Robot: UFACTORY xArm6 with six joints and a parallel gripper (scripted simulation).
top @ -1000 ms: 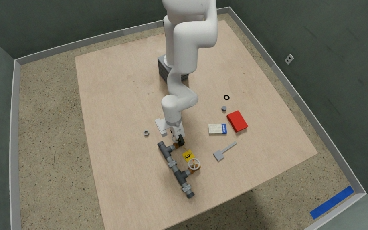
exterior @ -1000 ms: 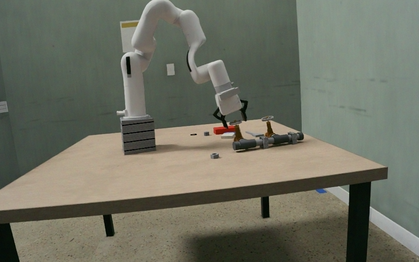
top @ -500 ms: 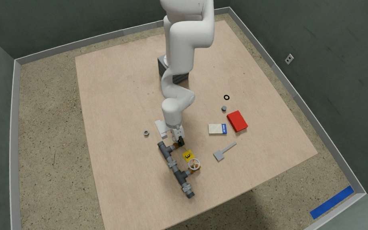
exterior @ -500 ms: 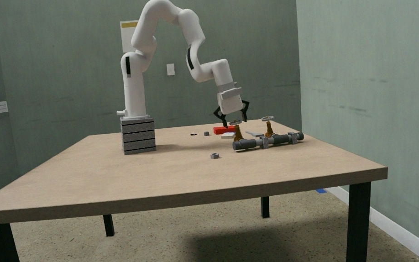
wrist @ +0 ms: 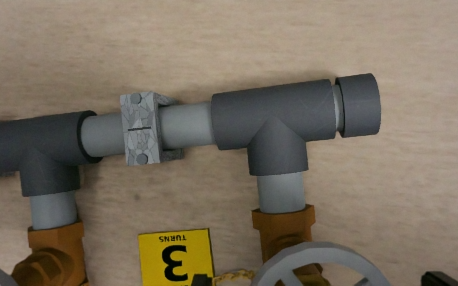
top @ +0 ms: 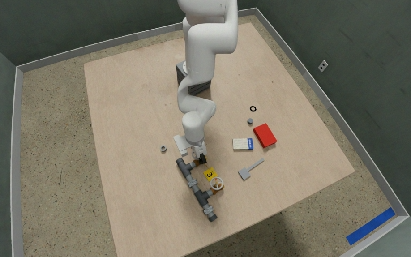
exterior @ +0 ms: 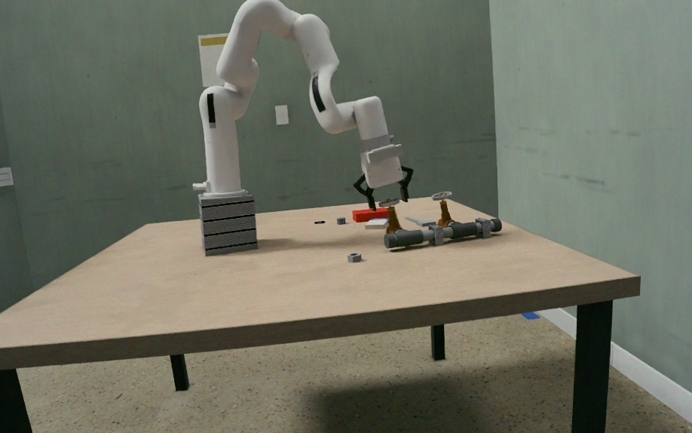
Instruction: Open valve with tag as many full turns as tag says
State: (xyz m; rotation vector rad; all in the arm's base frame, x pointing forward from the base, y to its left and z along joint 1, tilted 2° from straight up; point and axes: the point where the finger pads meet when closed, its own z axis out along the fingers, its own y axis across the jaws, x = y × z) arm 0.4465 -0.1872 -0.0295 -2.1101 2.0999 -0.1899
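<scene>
My hand is 9 cm short of the yellow tag, 4 cm to the right of it and 11 cm above it. From my hand the other things lie so: grey scraper 16 cm ahead, 22 cm to the left, 11 cm below; then white card 3 cm ahead, 26 cm to the left, 10 cm below; then red block 4 cm ahead, 39 cm to the left, 10 cm below.
</scene>
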